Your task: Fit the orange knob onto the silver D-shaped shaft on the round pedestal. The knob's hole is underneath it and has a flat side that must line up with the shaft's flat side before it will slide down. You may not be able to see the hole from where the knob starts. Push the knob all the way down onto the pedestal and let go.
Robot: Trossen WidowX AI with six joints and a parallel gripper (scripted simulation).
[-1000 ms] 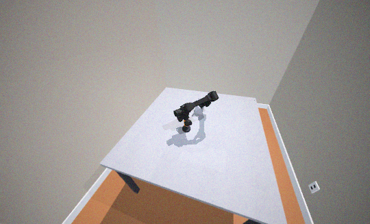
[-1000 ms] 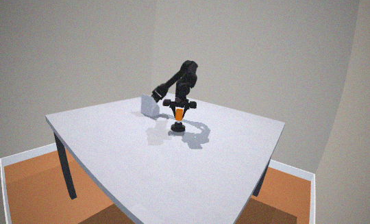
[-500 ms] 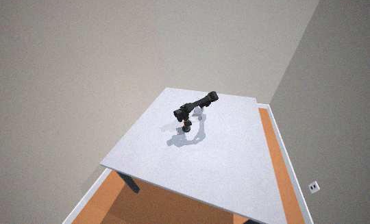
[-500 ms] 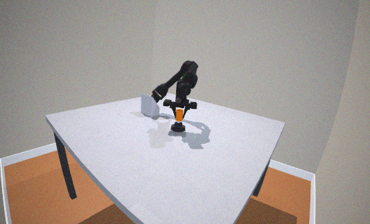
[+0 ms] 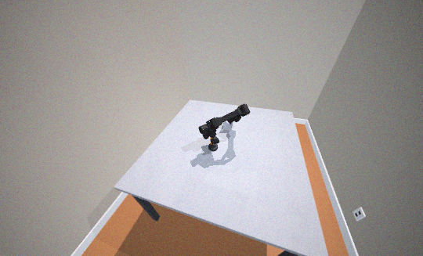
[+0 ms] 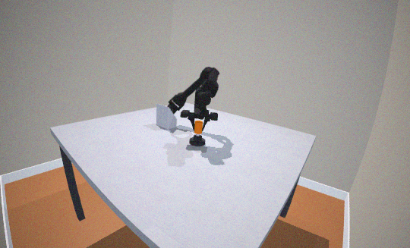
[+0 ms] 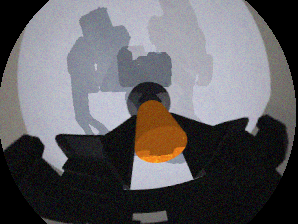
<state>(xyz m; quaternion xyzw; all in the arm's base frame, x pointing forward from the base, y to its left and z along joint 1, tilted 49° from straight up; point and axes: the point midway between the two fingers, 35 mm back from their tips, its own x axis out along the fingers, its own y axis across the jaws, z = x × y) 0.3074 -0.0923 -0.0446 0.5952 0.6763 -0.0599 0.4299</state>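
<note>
Right now the orange knob is 30 mm above my gripper tip. Round my gripper tip: round pedestal: 40 mm below.
</note>
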